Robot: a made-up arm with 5 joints.
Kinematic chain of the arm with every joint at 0, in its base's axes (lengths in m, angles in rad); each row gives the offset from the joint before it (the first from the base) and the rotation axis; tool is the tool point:
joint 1: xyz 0 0 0.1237 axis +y
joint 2: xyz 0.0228 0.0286 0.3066 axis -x
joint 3: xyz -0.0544 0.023 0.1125 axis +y
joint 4: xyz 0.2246 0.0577 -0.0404 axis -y
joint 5: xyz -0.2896 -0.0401 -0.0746 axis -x
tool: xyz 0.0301 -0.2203 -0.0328
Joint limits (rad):
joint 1: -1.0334..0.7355
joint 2: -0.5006..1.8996
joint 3: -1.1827..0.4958
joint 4: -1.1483..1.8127
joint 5: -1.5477..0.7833
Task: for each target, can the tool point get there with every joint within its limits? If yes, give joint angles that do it. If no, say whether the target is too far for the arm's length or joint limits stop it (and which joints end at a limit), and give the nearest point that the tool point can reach.
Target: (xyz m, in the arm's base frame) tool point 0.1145 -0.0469 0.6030
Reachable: yes | joints -0.1469 0.9053 -1.0351 0.8316 0.5399
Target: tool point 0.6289 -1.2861 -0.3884
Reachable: no: too far | nearest point 0.3968 -0.3496 0.0755 | short by 1.071 m
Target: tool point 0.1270 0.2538 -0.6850
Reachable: no: joint limits stop it (at a limit: joint 1, joint 3, joint 5) | nearest point 0.2249 0.1271 -0.1507 | short by 0.558 m
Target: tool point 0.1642 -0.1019 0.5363
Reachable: yes | joints 0.4196 1.1055 -0.1243 0.3018 0.2456
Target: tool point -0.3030 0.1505 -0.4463
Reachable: no: joint limits stop it (at a limit: joint 1, joint 3, joint 5) | nearest point -0.2276 0.0910 0.0026 | short by 0.459 m
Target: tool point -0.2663 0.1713 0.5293
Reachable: yes | joints -0.4210 1.6324 0.3477 -0.5177 0.0414
